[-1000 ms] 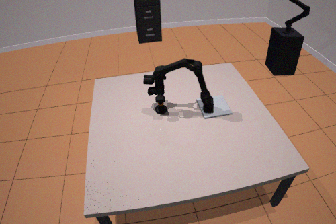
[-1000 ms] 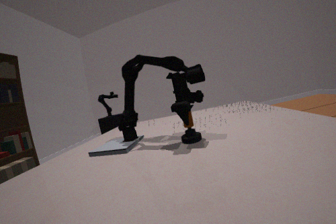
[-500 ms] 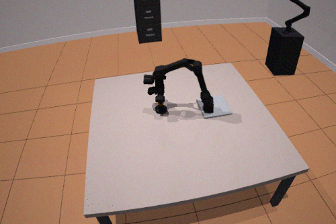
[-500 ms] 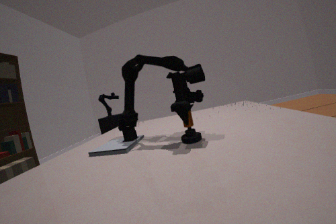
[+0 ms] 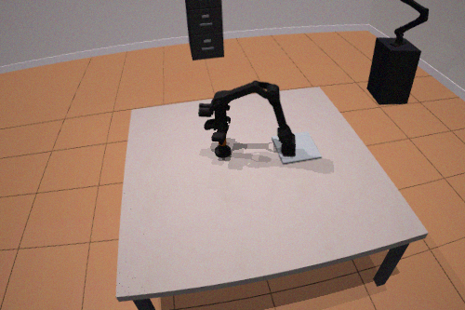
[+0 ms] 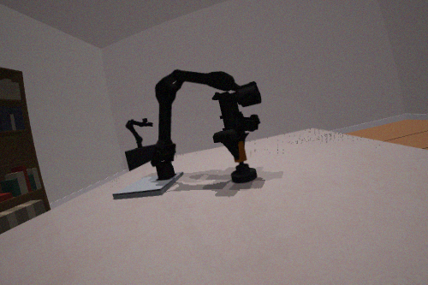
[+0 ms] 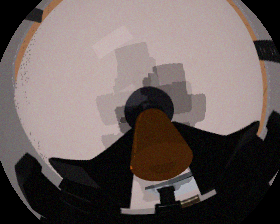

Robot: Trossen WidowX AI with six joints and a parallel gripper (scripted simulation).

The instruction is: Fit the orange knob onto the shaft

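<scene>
The orange knob lies 20 mm above my gripper tip. The rest, counted from my gripper tip: round pedestal (40 mm below).
</scene>
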